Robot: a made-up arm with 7 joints.
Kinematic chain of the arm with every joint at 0, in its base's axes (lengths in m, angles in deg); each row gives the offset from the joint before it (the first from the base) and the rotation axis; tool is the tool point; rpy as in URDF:
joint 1: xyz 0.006 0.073 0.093 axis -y
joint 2: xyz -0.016 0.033 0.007 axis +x
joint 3: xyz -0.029 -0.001 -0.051 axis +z
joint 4: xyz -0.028 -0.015 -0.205 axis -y
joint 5: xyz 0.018 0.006 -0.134 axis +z
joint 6: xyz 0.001 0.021 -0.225 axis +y
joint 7: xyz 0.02 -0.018 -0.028 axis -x
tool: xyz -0.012 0 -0.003 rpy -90 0 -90
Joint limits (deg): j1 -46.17..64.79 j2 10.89..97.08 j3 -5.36..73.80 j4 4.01..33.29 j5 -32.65..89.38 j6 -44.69..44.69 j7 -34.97..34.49
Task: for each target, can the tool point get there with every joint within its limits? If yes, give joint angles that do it. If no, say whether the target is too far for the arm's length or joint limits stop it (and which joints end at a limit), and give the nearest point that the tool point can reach.
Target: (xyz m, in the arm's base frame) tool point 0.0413 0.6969 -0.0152
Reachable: yes | joints -12.38 66.12 51.75 27.84 48.90 -22.10 -14.84
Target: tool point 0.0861 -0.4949 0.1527
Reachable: no: joint limits stop it (at a limit: joint 1, joint 2, joint 3, joint 4, joint 5, joint 6, joint 7) | nearest point 0.5628 0.1661 0.0134 | short by 0.827 m
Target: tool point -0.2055 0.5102 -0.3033
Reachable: yes | joints -35.13 28.09 57.50 29.29 33.59 19.81 -17.51
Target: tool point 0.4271 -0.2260 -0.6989
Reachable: no: too far | nearest point 0.2947 0.1918 -0.4500 | short by 0.504 m
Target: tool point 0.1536 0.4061 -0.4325
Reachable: yes | joints 14.24 20.35 61.22 18.25 16.74 23.24 18.24
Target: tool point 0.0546 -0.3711 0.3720
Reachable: no: joint limits stop it (at a limit: joint 1, joint 2, joint 3, joint 4, joint 5, joint 6) | nearest point 0.5628 0.1661 0.0134 | short by 0.822 m
